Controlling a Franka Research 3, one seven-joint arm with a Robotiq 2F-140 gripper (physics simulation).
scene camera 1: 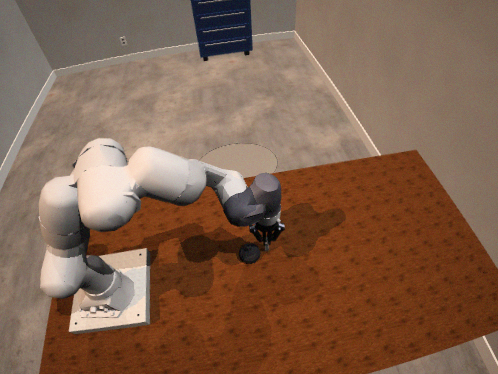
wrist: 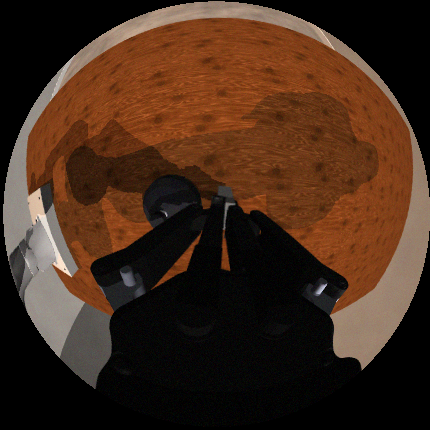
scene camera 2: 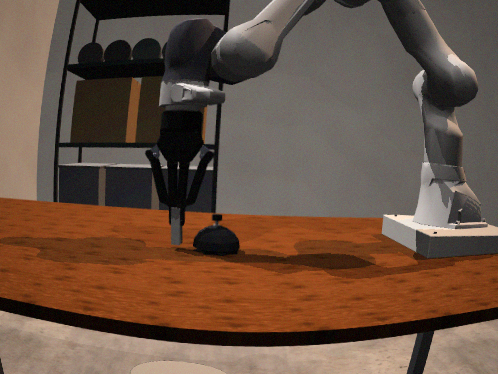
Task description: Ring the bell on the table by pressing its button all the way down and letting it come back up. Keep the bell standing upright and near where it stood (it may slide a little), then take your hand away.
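A dark dome-shaped bell (scene camera 1: 249,253) (scene camera 2: 216,240) (wrist: 171,198) stands upright on the wooden table (scene camera 1: 350,300) (scene camera 2: 150,295) (wrist: 215,60). Its button (scene camera 2: 216,217) stands up on a short stem above the dome in scene camera 2. My gripper (scene camera 1: 266,247) (scene camera 2: 176,242) (wrist: 222,195) is shut and empty. It points down beside the bell, on the side away from the robot base, with its fingertips lower than the button and a little above the table. A narrow gap shows between fingertips and dome in scene camera 2. The finger linkage hides part of the bell in the wrist view.
The robot's base plate (scene camera 1: 142,300) (scene camera 2: 405,235) is on the table, on the bell's other side from my fingers. A shelf rack (scene camera 2: 61,125) with boxes and round items stands behind the table. A blue drawer cabinet (scene camera 1: 223,36) stands on the floor by the far wall.
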